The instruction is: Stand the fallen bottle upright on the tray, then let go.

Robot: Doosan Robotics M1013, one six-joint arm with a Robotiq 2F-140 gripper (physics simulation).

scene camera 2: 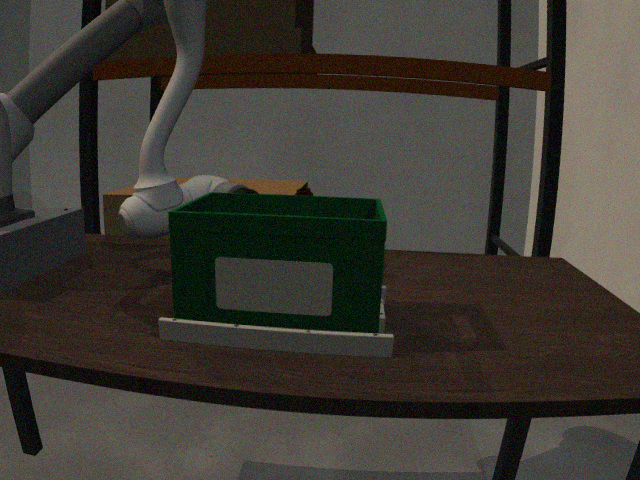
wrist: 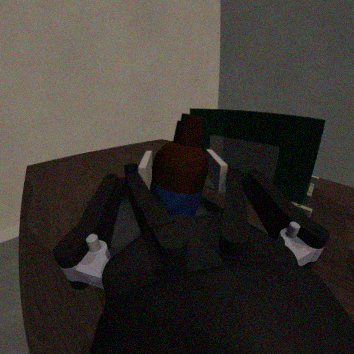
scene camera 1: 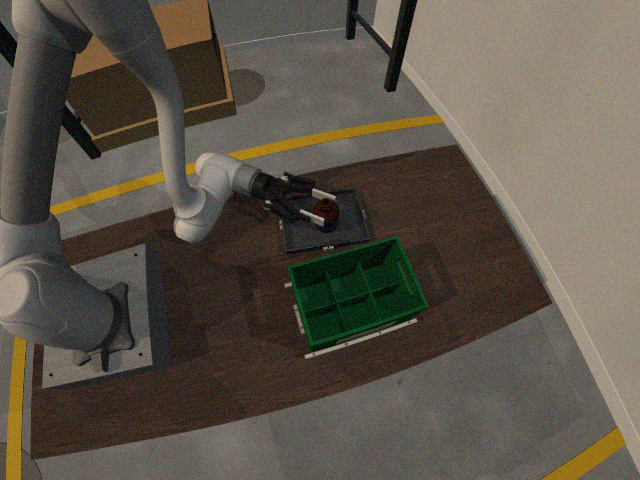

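Where they show: gripper, between the fingertips: (wrist: 178, 160) (scene camera 1: 329, 211); arm's base, origin of its link: (scene camera 1: 102, 323).
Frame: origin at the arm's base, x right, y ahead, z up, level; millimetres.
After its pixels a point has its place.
A brown bottle (scene camera 1: 326, 212) @(x -79, y 663, z 35 mm) (wrist: 181, 167) @(x -128, y 649, z 10 mm) with a blue band is upright over the grey tray (scene camera 1: 302, 244) @(x -75, y 589, z -95 mm). In scene camera 2 the bottle's cap (scene camera 2: 303, 191) @(x -80, y 665, z 63 mm) shows just above the green crate's rim; the rest is hidden behind the crate. My gripper (scene camera 1: 318, 207) @(x -97, y 680, z 4 mm) (wrist: 178, 160) @(x -97, y 680, z 4 mm) is shut on the bottle, with one pale fingertip on each side of its upper body. The gripper comes in from the side, low over the tray. Whether the bottle's base touches the tray is hidden.
A green crate (scene camera 1: 311, 303) @(x 103, y 550, z -93 mm) (scene camera 2: 273, 237) @(x 239, y 639, z 48 mm) (wrist: 300, 150) @(x 47, y 543, z 20 mm) with several compartments stands next to the tray, with pale rails (scene camera 1: 361, 338) @(x 244, y 634, z -71 mm) (scene camera 2: 273, 336) @(x 251, y 641, z -79 mm) along its base. A wooden box (scene camera 1: 191, 72) and a black-legged rack (scene camera 1: 400, 46) stand beyond the table.
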